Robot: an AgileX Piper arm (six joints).
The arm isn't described. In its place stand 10 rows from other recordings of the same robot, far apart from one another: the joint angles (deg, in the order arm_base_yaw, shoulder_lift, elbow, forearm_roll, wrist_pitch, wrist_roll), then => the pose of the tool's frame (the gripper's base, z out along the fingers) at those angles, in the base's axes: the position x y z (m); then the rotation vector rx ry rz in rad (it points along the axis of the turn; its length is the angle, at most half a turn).
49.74, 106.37, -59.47, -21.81, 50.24, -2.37 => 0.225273, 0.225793, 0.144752, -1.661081, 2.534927, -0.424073
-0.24, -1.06, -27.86, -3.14, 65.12, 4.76 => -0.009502, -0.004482, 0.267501, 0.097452, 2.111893, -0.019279
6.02, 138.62, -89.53, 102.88, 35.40, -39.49 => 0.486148, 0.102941, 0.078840, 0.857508, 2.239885, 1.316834
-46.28, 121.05, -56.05, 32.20, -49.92, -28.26 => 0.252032, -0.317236, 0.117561, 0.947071, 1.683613, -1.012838
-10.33, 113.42, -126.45, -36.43, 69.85, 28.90 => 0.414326, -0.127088, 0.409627, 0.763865, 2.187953, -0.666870
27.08, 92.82, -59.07, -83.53, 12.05, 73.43 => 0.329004, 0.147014, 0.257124, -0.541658, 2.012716, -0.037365
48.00, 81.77, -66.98, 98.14, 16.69, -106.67 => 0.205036, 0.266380, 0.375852, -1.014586, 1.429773, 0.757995
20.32, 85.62, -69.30, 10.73, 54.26, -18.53 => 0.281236, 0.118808, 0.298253, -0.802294, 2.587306, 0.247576
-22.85, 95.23, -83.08, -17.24, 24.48, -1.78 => 0.358210, -0.163073, 0.345246, 0.174721, 2.143069, -0.547065
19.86, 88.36, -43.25, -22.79, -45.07, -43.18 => 0.296128, 0.133497, 0.265660, -1.143797, 1.025884, -0.342591
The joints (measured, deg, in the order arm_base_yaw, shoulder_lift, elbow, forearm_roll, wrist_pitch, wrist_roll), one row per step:
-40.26, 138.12, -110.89, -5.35, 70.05, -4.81
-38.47, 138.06, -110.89, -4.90, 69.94, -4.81
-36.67, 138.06, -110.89, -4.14, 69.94, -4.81
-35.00, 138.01, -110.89, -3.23, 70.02, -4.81
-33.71, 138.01, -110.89, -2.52, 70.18, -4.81
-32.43, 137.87, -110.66, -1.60, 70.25, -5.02
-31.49, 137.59, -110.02, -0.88, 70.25, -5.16
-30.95, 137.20, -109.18, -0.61, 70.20, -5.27
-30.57, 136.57, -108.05, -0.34, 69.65, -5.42
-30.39, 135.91, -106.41, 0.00, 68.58, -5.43
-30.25, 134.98, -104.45, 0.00, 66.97, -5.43
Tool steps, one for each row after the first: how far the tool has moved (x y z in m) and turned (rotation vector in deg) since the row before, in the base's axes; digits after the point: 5 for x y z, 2 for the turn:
0.01011, 0.01170, 0.00043, 0.22, -0.40, 1.63
0.00989, 0.01257, -0.00008, 0.56, -0.43, 1.51
0.00887, 0.01227, 0.00034, 0.70, -0.47, 1.32
0.00646, 0.00976, -0.00004, 0.63, -0.24, 1.02
0.00591, 0.01038, 0.00016, 0.81, -0.33, 1.14
0.00312, 0.00843, -0.00036, 0.76, -0.05, 0.81
0.00050, 0.00534, -0.00026, 0.43, 0.21, 0.55
-0.00029, 0.00424, 0.00046, 0.20, -0.17, 0.43
-0.00175, 0.00331, -0.00142, 0.22, -0.24, 0.05
-0.00236, 0.00269, -0.00059, -0.29, -0.50, 0.14

